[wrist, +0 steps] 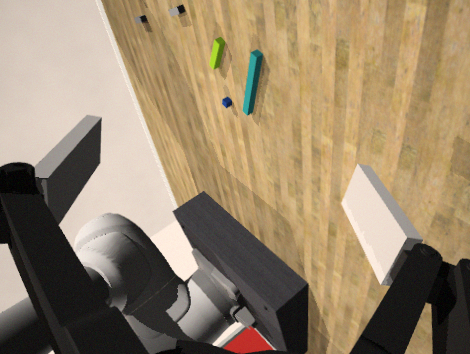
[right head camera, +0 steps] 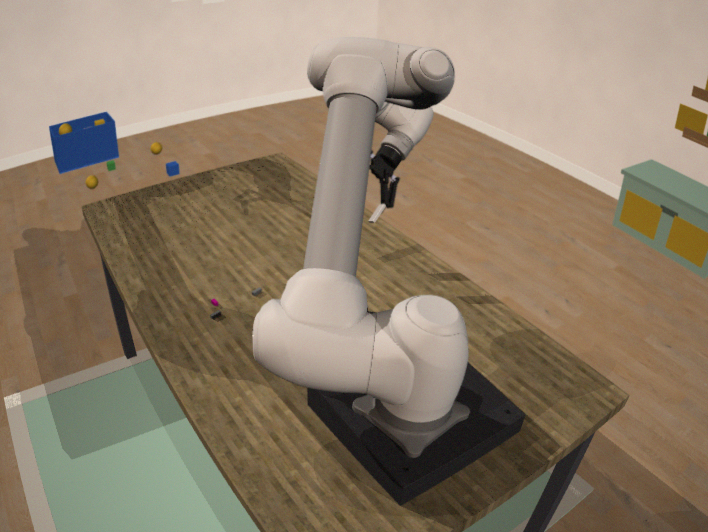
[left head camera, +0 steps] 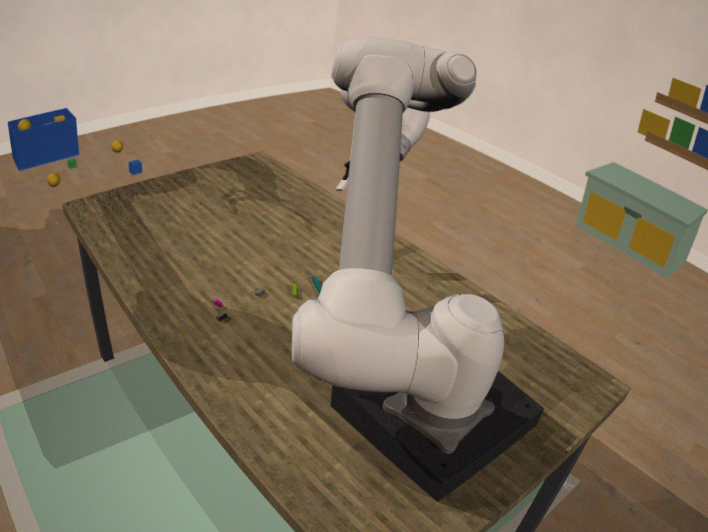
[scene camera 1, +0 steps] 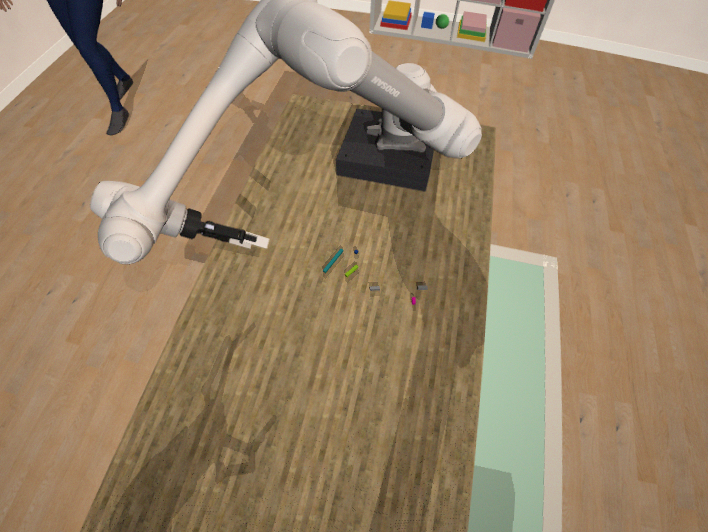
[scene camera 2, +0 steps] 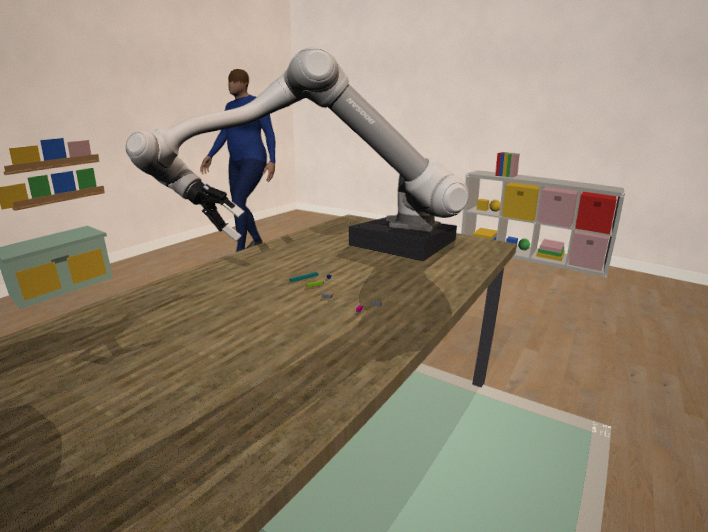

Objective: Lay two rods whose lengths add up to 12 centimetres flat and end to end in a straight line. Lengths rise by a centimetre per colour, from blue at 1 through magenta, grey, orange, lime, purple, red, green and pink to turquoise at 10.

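Frame: origin at the arm's base, x ahead, y left, z up, level; millimetres.
Seen in the pictures: gripper, fingertip midpoint: (wrist: 229,162) (scene camera 1: 258,244) (scene camera 2: 239,227); arm's base, link origin: (wrist: 226,286) (right head camera: 411,411) (left head camera: 439,408) (scene camera 1: 400,136) (scene camera 2: 415,225).
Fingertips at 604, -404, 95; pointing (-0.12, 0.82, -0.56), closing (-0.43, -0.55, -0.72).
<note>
Pixels of each thing's top centre, then the offset from my fingertips to it, as dx, dy, dz. Level surfaces: height alone.
- turquoise rod, top centre: (wrist: 248,86) (left head camera: 319,286) (scene camera 1: 333,259) (scene camera 2: 303,275) -63, +200, -157
- shorter lime rod, top centre: (wrist: 214,55) (left head camera: 294,289) (scene camera 2: 314,282) (scene camera 1: 351,270) -29, +263, -157
- tiny blue rod, top centre: (wrist: 224,103) (scene camera 1: 356,251) (scene camera 2: 328,275) -103, +272, -157
- magenta rod, top centre: (left head camera: 218,301) (right head camera: 214,300) (scene camera 2: 359,307) (scene camera 1: 413,300) +60, +460, -157
- wooden table, surface height: dz -167
A turquoise rod (left head camera: 316,284) (scene camera 1: 333,260) (scene camera 2: 303,277) (wrist: 253,82) lies flat on the table. A shorter lime rod (left head camera: 294,290) (scene camera 1: 351,271) (scene camera 2: 314,283) (wrist: 217,53) lies beside it, apart. A tiny blue rod (scene camera 1: 356,251) (scene camera 2: 329,276) (wrist: 227,102) lies near both. One grey rod (left head camera: 259,292) (right head camera: 256,291) (scene camera 1: 374,288) (scene camera 2: 326,295) and another grey rod (left head camera: 222,316) (right head camera: 215,315) (scene camera 1: 421,287) (scene camera 2: 375,303) lie apart. A magenta rod (left head camera: 218,303) (right head camera: 214,302) (scene camera 1: 413,300) (scene camera 2: 359,308) lies near the second. My gripper (scene camera 2: 236,222) (wrist: 229,162) is open and empty, raised near the table's long edge.
The arm's black base block (left head camera: 434,480) (right head camera: 400,486) (scene camera 1: 380,174) (scene camera 2: 389,241) (wrist: 245,250) stands on the wooden table (left head camera: 188,240) (right head camera: 200,240) (scene camera 1: 320,400) (scene camera 2: 228,366). A person (scene camera 2: 246,137) stands beyond the table. A shelf unit (scene camera 2: 543,177) stands behind the base.
</note>
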